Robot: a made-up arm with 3 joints. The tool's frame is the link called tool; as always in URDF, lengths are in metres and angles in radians. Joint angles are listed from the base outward. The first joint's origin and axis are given. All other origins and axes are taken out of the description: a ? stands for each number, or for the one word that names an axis. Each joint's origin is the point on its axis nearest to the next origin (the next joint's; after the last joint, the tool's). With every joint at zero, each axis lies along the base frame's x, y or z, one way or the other. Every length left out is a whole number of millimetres.
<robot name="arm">
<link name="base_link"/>
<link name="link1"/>
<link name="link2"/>
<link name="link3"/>
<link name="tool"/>
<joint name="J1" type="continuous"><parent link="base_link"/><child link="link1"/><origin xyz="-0.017 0.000 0.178" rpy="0.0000 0.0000 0.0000"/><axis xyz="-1 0 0"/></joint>
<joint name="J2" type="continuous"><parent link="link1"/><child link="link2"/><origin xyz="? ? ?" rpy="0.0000 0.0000 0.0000"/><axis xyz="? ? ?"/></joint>
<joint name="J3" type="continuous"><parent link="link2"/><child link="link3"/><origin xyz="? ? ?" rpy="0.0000 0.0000 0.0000"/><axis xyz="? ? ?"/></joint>
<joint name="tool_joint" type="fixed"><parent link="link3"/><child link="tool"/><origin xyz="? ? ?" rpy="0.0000 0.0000 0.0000"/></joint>
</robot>
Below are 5 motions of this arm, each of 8 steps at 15 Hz.
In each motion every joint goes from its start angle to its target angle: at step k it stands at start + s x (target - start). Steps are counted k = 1, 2, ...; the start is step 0. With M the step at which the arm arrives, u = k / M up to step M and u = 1 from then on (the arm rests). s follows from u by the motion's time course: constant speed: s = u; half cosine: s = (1 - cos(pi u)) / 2; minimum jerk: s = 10 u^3 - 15 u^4 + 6 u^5.
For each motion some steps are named. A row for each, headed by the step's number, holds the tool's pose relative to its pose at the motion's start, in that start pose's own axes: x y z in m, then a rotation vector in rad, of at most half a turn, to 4 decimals.
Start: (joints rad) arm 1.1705 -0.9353 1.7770
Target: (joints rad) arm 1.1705 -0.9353 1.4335
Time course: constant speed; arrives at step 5
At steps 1, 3, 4, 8:
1: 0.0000 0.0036 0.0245 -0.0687 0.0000 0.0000
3: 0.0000 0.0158 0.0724 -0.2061 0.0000 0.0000
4: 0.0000 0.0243 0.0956 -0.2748 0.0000 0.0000
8: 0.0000 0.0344 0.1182 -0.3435 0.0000 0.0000

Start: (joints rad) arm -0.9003 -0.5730 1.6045
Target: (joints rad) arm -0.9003 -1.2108 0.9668
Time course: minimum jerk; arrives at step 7
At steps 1, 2, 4, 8:
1: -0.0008 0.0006 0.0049 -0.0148 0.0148 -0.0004
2: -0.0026 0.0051 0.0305 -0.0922 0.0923 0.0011
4: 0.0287 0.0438 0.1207 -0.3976 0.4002 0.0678
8: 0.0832 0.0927 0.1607 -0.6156 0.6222 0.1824

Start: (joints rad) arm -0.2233 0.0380 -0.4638
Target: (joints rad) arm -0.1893 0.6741 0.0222
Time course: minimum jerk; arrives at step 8
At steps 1, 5, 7, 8:
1: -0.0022 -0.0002 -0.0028 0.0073 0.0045 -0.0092
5: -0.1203 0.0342 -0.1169 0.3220 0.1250 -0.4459
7: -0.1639 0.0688 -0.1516 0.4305 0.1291 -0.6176
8: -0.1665 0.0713 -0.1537 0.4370 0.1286 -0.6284

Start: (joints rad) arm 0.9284 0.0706 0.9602
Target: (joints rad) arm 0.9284 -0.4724 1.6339
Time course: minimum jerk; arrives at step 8
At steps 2, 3, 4, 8:
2: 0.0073 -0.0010 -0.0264 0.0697 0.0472 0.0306
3: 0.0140 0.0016 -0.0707 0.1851 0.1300 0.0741
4: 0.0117 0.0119 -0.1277 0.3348 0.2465 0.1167
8: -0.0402 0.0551 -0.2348 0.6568 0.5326 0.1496

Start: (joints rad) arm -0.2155 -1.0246 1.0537
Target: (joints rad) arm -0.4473 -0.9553 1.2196
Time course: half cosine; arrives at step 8
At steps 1, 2, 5, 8:
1: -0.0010 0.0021 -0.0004 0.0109 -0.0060 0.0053
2: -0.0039 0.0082 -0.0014 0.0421 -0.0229 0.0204
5: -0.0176 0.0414 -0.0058 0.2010 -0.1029 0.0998
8: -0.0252 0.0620 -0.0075 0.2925 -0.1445 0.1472

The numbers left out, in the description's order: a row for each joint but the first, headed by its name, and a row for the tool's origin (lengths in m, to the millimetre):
J2: xyz 0.000 0.381 0.383, axis 0 0 -1
J3: xyz 0.026 0.088 0.000, axis 1 0 0
tool: xyz 0.000 -0.358 0.040

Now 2 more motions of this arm.
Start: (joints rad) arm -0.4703 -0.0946 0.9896
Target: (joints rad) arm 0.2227 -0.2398 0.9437
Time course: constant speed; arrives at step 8
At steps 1, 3, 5, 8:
1: 0.0034 -0.0127 -0.0170 -0.0919 0.0201 0.0025
3: 0.0098 -0.0419 -0.0478 -0.2752 0.0626 0.0039
5: 0.0159 -0.0757 -0.0738 -0.4577 0.1080 0.0001
8: 0.0239 -0.1331 -0.1025 -0.7297 0.1807 -0.0159

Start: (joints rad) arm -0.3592 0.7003 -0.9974
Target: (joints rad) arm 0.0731 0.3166 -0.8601
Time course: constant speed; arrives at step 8
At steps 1, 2, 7, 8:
1: -0.0205 0.0303 0.0096 -0.0250 -0.0586 -0.0019
2: -0.0396 0.0614 0.0179 -0.0516 -0.1161 -0.0012
7: -0.1157 0.2267 0.0391 -0.2088 -0.3805 0.0408
8: -0.1269 0.2612 0.0396 -0.2448 -0.4277 0.0564

